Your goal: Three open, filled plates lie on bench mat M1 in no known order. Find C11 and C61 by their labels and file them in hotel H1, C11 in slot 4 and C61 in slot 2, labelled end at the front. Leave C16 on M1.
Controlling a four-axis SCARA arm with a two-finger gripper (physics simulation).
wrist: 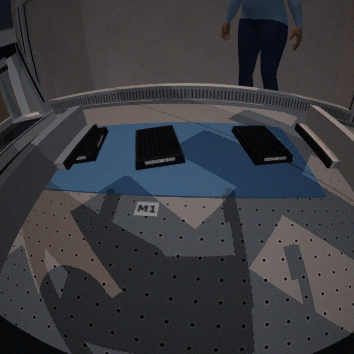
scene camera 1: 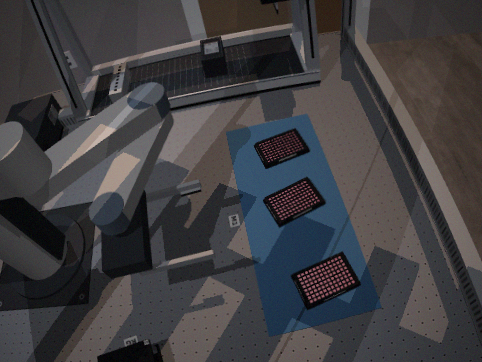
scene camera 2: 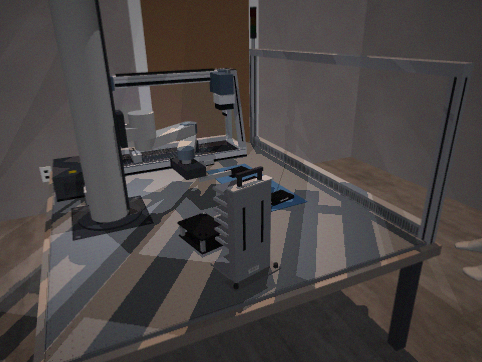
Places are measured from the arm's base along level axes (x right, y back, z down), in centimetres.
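Pixels of known places: gripper, between the fingertips: (wrist: 198, 108) (scene camera 1: 206, 216) (scene camera 2: 221, 166); arm's base, origin of its link: (scene camera 1: 48, 257) (scene camera 2: 111, 218).
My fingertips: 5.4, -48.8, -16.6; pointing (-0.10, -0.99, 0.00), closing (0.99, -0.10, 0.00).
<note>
Ahead of a thing's pixels: the offset from my fingertips to its middle, as dx, dy, dz. "spot": to the spot under its first point. Level surfaces: height alone.
Three dark open plates stand apart in a row on blue mat M1 @[dz +15.0] (scene camera 1: 270, 317) (scene camera 2: 296, 202) (wrist: 210, 184): the far plate @[-26.0, -18.8, +14.3] (scene camera 1: 282, 148) (wrist: 91, 145), the middle plate @[-8.8, -18.9, +14.3] (scene camera 1: 294, 201) (wrist: 159, 147) and the near plate @[+12.3, -21.9, +14.3] (scene camera 1: 326, 280) (wrist: 262, 145). Pink wells show in scene camera 1. Pale labels face the arm in the wrist view, too small to read; the left finger partly covers the far plate. My gripper (scene camera 1: 198, 221) (wrist: 198, 108) is open and empty, above the bench beside the mat's arm side. Hotel H1 @[+52.4, +13.2, -2.0] (scene camera 2: 257, 225) stands upright near the bench front, its slot contents unclear.
A gantry frame (scene camera 1: 240, 90) (scene camera 2: 165, 78) stands at the back, with a dark box @[spot: -56.9, -4.6, +4.7] (scene camera 1: 214, 61) on its deck. A low black stand (scene camera 1: 132, 353) (scene camera 2: 197, 231) is beside the hotel. A guard frame (scene camera 2: 360, 58) borders the bench. A person (wrist: 262, 45) stands beyond it.
</note>
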